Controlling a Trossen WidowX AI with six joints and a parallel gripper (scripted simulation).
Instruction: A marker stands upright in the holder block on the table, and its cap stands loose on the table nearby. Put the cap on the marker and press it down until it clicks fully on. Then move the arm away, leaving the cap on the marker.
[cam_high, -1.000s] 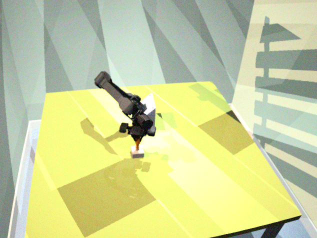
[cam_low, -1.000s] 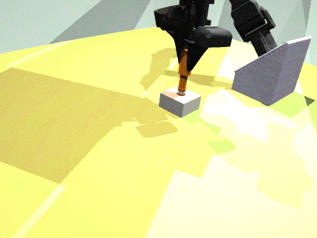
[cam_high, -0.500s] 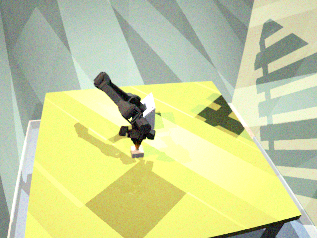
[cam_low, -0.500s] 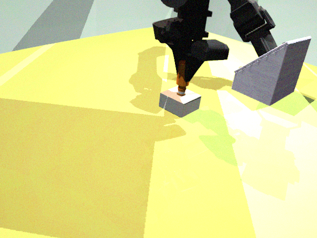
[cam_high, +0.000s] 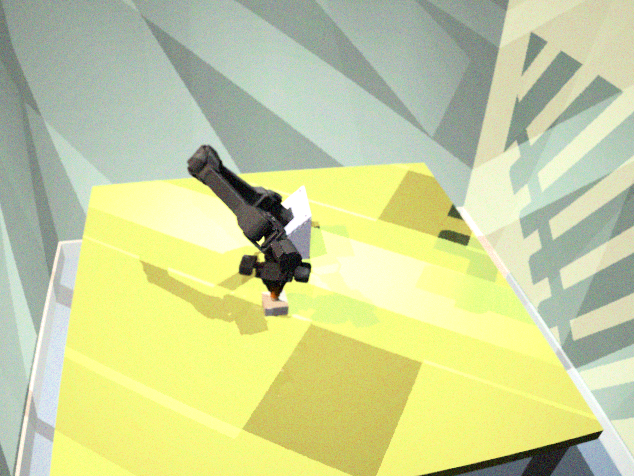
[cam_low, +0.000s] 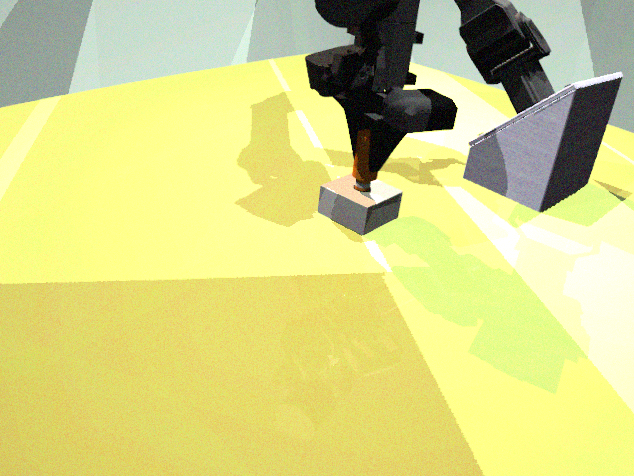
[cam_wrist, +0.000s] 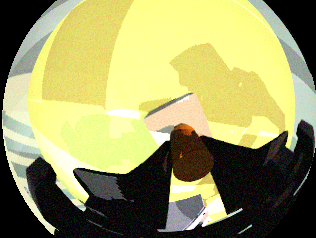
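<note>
The orange cap is 1 cm above my gripper tip.
</note>
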